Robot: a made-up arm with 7 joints.
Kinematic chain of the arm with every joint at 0, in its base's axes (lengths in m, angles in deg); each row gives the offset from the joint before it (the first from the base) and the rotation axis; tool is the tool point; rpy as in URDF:
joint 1: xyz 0 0 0.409 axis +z
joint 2: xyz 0 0 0 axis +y
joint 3: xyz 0 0 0.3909 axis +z
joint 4: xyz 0.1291 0 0 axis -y
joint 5: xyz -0.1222 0 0.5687 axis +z
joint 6: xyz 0 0 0 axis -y
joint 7: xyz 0.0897 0 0 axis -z
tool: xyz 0 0 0 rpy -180 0 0
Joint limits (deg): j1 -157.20..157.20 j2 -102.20..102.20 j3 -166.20..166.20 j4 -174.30..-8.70 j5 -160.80..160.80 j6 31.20..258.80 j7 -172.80..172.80
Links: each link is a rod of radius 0.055 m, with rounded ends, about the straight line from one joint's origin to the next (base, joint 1, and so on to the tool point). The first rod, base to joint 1, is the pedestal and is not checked.
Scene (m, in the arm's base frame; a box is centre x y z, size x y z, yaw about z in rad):
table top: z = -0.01
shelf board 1: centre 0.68 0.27 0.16 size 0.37 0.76 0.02 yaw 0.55
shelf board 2: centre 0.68 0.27 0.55 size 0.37 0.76 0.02 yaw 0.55
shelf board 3: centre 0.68 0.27 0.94 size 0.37 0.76 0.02 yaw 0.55
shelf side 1: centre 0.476 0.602 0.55 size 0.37 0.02 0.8 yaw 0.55
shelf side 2: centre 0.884 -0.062 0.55 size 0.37 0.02 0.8 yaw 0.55
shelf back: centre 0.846 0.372 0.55 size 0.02 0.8 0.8 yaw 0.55
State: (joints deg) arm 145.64 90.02 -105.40 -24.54 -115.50 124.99 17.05
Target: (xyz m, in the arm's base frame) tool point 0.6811 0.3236 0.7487
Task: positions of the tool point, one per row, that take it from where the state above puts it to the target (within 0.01 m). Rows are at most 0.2 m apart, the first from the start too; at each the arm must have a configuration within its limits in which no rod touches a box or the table.
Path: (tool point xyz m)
1: -0.5262 0.9170 0.5091
2: -0.3672 0.9501 0.5844
3: -0.2060 0.9233 0.6606
4: -0.0569 0.8405 0.7270
5: 0.0681 0.7114 0.7721
6: 0.1611 0.5500 0.7868
7: 0.2180 0.3722 0.7653
8: 0.2375 0.1949 0.7061
9: 0.3085 0.2453 0.7293
10: 0.3888 0.2844 0.7392
11: 0.4717 0.3113 0.7402
12: 0.5512 0.3261 0.7379
13: 0.6222 0.3300 0.7387
14: 0.6811 0.3236 0.7487

